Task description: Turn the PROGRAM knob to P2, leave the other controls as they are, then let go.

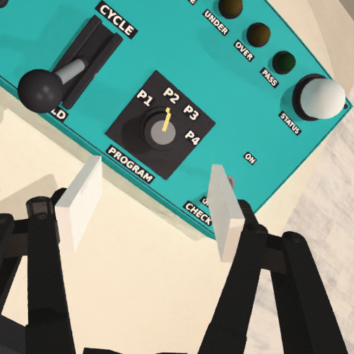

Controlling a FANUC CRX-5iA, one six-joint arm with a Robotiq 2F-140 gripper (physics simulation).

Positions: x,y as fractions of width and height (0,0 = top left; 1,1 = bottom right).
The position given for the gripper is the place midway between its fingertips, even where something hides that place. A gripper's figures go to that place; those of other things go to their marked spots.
The gripper (0.44,0.50) is 20 cm from the lens. A black ball-ended lever (0.11,0.26): 26 cm from the lens.
